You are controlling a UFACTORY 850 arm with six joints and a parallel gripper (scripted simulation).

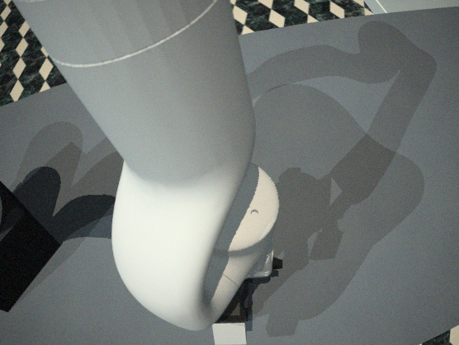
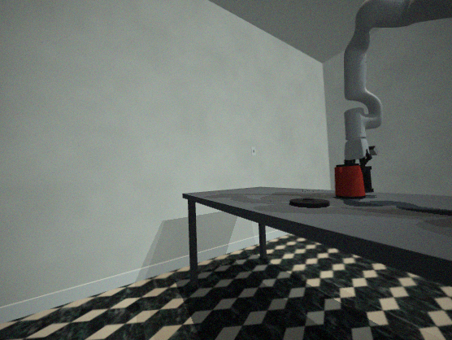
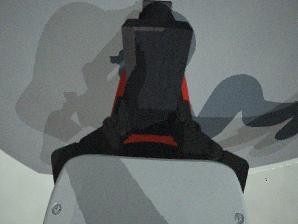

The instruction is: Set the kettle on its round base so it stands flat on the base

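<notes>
Now: hand 5 cm above the red kettle, 3 cm to the right of it and 1 cm short of it. Also, from my hand: black round base 38 cm to the left, 13 cm below, 1 cm behind.
</notes>
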